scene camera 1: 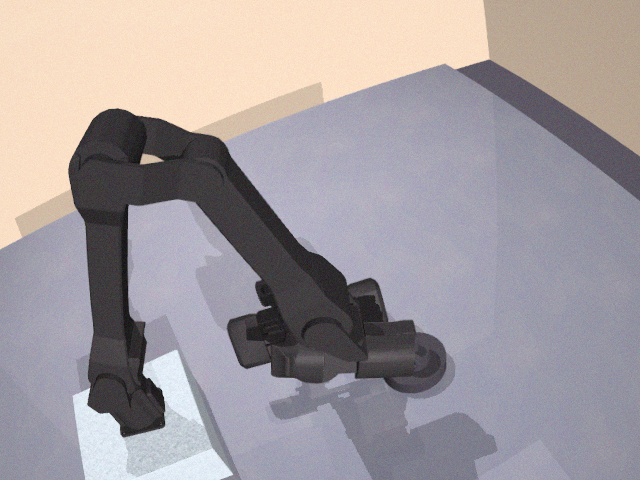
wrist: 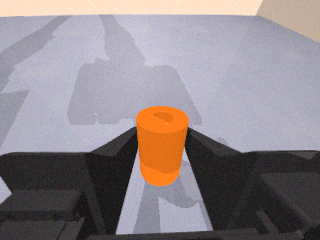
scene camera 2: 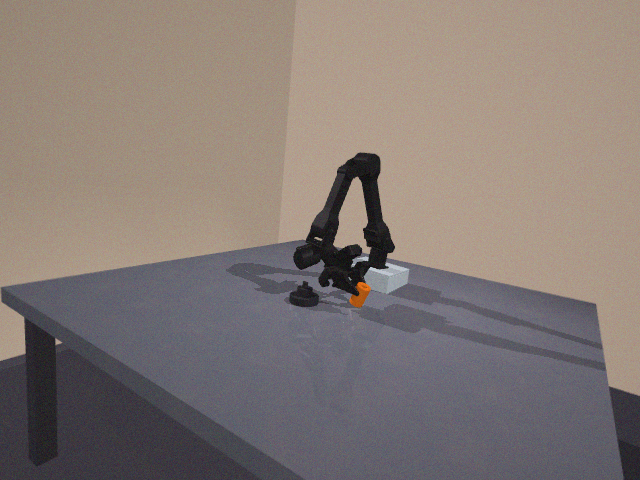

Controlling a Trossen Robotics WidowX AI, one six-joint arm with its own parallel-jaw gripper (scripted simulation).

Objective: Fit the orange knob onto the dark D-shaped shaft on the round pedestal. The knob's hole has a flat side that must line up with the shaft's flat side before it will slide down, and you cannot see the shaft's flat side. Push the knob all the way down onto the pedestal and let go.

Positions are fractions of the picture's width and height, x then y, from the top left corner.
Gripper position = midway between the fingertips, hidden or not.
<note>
In view: the gripper (scene camera 1: 0.47,0.64), an orange knob (wrist: 0.50,0.54) and a round dark pedestal (scene camera 1: 0.67,0.74).
The gripper is seen too in the wrist view (wrist: 0.50,0.55) and in scene camera 2 (scene camera 2: 0.57,0.61).
</note>
